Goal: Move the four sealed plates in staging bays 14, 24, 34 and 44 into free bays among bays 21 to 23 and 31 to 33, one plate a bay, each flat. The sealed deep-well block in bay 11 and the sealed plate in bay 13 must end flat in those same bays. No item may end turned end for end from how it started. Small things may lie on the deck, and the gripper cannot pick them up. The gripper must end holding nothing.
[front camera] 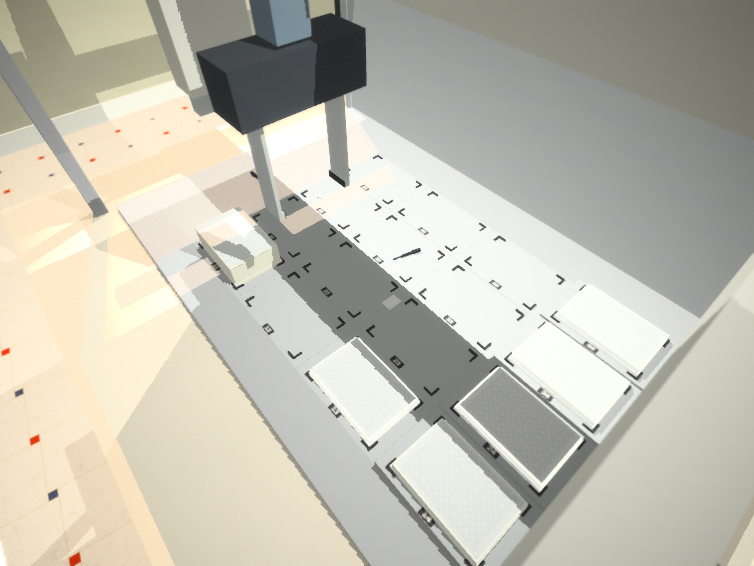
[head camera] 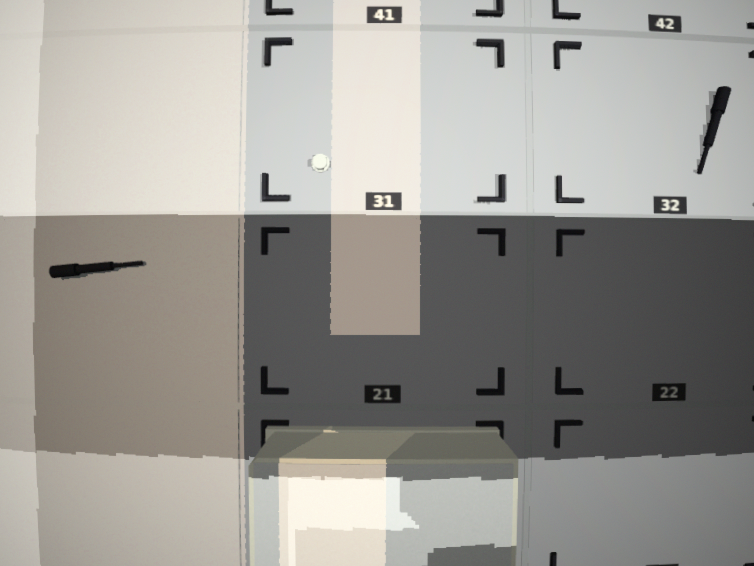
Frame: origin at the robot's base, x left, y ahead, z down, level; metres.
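Seen in the pictures: gripper, fingertip midpoint: (front camera: pixel 308 196); robot's base, origin of the base link: (front camera: pixel 200 244).
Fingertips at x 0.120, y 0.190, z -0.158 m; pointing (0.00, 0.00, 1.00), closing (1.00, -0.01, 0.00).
Offsets run from my fingertips to a thing's top centre. "spot": to the spot under its first point.
My gripper (front camera: pixel 311 199) is open and empty, its two jaws apart above the far-left part of the deck, around bays 21 and 31; it does not show in the head view. The deep-well block {dx -0.077, dy -0.126, dz +0.116 m} (front camera: pixel 234 243) (head camera: pixel 389 511) sits flat in bay 11. A sealed plate {dx -0.077, dy +0.202, dz +0.144 m} (front camera: pixel 365 389) lies flat in bay 13. Sealed plates lie flat in bay 14 {spot: dx -0.081, dy +0.372, dz +0.129 m} (front camera: pixel 459 490), bay 24 {spot: dx +0.025, dy +0.371, dz +0.130 m} (front camera: pixel 519 426), bay 34 {spot: dx +0.129, dy +0.371, dz +0.129 m} (front camera: pixel 569 374) and bay 44 {spot: dx +0.236, dy +0.370, dz +0.129 m} (front camera: pixel 612 328). No plate stands in bays 21, 22, 31 or 32, nor in 23 or 33.
A black pen-like tool {dx +0.134, dy +0.062, dz +0.151 m} (front camera: pixel 406 253) (head camera: pixel 713 129) lies in bay 32. A small round white piece {dx +0.112, dy -0.161, dz +0.154 m} (head camera: pixel 319 162) lies in the left part of bay 31. Another black tool {dx +0.054, dy -0.287, dz +0.151 m} (front camera: pixel 254 174) (head camera: pixel 97 268) lies left of bay 21, outside the bays. A slim grey post (front camera: pixel 51 121) stands at the left.
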